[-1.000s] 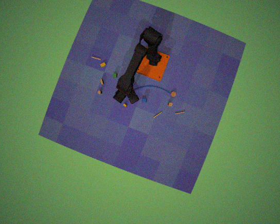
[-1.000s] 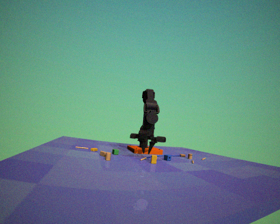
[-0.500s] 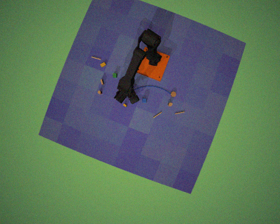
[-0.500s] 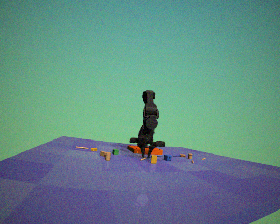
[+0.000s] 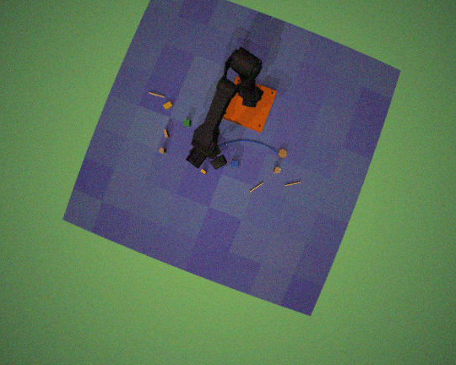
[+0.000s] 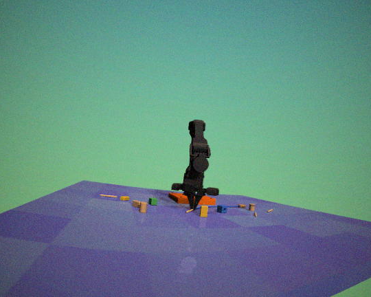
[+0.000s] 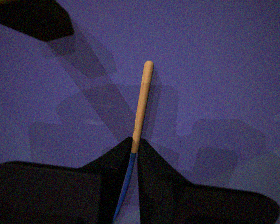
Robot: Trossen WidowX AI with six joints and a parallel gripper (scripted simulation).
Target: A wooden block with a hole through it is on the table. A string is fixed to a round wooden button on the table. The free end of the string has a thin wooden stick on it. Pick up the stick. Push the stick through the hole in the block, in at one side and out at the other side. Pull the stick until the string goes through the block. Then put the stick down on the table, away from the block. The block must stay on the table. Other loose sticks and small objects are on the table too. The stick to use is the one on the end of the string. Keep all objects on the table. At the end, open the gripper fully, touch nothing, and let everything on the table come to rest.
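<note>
Right now the blue block is 4 cm ahead of my gripper tip, 12 cm to the left of it and 1 cm above it. From my gripper tip the other things lie so: thin wooden stick: 1 cm ahead, 1 cm to the right; then tan block: 3 cm behind, 22 cm to the right, 1 cm above; then green cube: 10 cm behind, 14 cm to the right, 1 cm above.
</note>
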